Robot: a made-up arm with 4 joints. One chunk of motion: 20 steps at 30 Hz.
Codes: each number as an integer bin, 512 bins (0 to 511) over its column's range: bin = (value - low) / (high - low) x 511, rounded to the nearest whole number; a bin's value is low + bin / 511 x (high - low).
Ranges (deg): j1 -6..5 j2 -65..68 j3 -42..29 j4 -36..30
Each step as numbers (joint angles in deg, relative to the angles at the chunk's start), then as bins.
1 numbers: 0.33 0.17 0.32 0.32
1 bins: 294 250 305 281
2 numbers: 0.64 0.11 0.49 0.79
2 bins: 308 250 306 285
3 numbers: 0.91 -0.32 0.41 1.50
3 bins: 321 249 305 290
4 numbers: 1.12 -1.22 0.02 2.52
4 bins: 331 245 302 298
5 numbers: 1.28 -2.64 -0.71 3.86
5 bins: 338 240 297 309
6 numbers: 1.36 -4.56 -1.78 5.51
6 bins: 342 232 289 321
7 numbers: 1.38 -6.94 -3.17 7.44
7 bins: 343 223 279 336
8 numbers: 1.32 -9.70 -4.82 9.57
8 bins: 340 212 268 353
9 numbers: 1.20 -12.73 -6.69 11.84
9 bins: 334 201 254 370
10 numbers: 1.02 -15.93 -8.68 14.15
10 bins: 326 189 240 388
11 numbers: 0.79 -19.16 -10.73 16.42
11 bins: 315 176 225 406
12 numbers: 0.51 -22.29 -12.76 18.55
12 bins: 302 164 210 422
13 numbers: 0.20 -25.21 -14.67 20.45
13 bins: 288 153 197 437
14 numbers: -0.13 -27.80 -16.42 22.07
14 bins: 273 143 184 450
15 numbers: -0.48 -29.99 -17.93 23.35
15 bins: 256 135 173 460
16 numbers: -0.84 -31.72 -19.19 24.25
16 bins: 240 128 164 466
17 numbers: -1.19 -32.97 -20.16 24.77
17 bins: 223 123 157 471
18 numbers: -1.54 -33.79 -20.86 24.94
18 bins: 207 120 152 472
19 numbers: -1.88 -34.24 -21.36 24.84
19 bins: 191 118 149 471
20 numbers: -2.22 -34.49 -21.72 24.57
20 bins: 176 117 146 469
